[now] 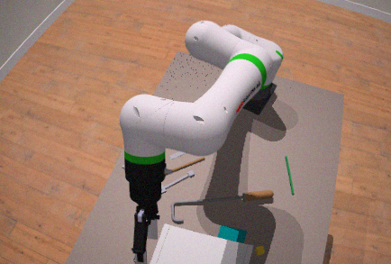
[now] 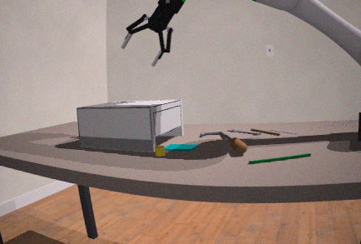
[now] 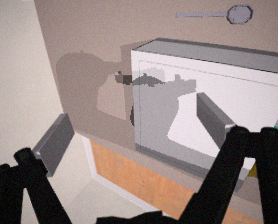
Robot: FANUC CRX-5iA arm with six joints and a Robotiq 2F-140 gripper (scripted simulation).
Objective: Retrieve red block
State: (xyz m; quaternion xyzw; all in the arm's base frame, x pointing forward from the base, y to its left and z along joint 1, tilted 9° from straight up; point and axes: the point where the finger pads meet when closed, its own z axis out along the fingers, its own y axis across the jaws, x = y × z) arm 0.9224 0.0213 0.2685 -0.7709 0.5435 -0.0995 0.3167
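My hand is 36 cm past the long-handled tool, 7 cm to the right of it and 30 cm above it. From my hand the other things lie so: red block (8 cm behind, 18 cm to the left, 30 cm below); then teal square (26 cm behind, 15 cm to the left, 31 cm below); then yellow block (26 cm behind, 26 cm to the left, 30 cm below).
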